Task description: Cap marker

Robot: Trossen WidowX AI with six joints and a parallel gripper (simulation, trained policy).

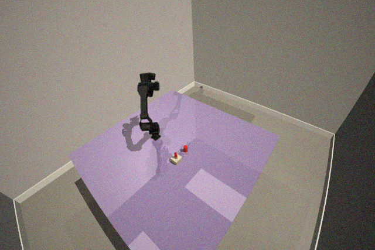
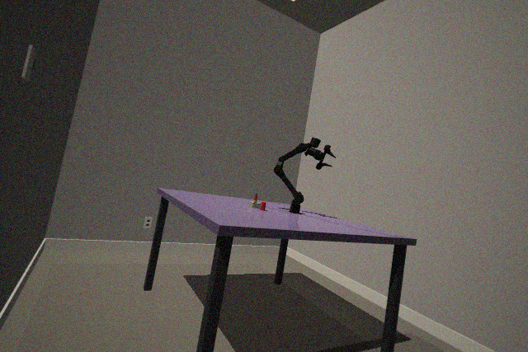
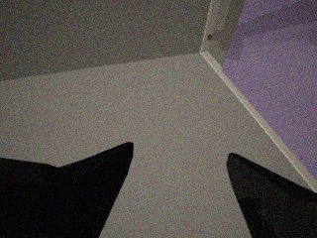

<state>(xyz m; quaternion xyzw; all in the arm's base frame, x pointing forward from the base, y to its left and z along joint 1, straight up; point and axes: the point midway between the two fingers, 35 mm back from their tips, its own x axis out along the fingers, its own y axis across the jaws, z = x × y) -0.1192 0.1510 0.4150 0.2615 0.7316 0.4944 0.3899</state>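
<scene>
Right now my gripper tip is 440 mm short of the red cap, 380 mm above it and 130 mm to the left of it. Also, from my gripper tip: holder block (440 mm ahead, 390 mm below, 240 mm to the right); red marker (440 mm ahead, 330 mm below, 240 mm to the right).
</scene>
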